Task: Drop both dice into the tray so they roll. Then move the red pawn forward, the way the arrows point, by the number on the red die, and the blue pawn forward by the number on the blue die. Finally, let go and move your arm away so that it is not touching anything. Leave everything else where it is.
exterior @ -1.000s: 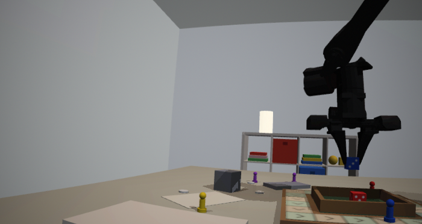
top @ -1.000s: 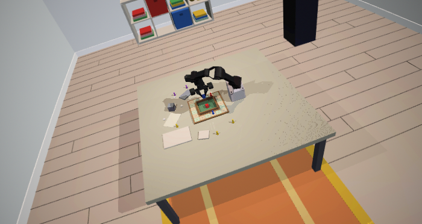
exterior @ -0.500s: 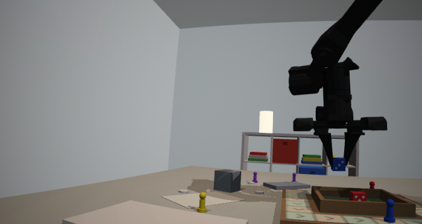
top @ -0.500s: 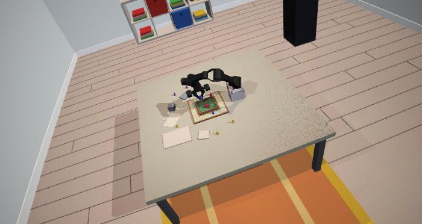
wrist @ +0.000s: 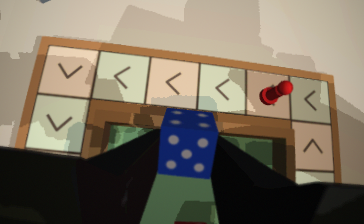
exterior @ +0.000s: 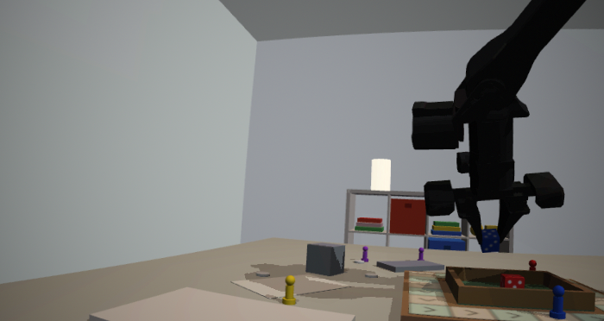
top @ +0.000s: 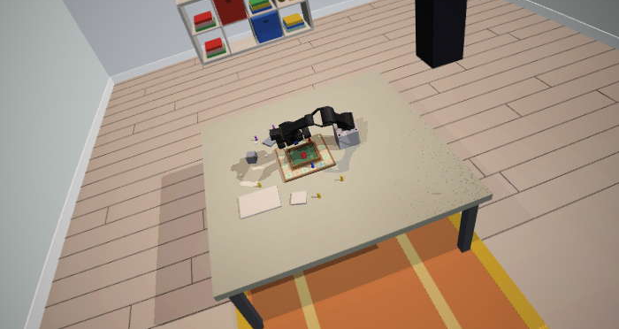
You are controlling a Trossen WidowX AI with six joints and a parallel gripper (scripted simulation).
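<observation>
Right now the red pawn is 8 cm behind my gripper tip, 5 cm to the right of it and 5 cm below it. Round my gripper tip: blue pawn 17 cm to the left, 5 cm below, 4 cm behind; then grey slab 19 cm to the right, 12 cm ahead, 7 cm below; then die 7 cm to the left, 5 cm below, 2 cm behind.
</observation>
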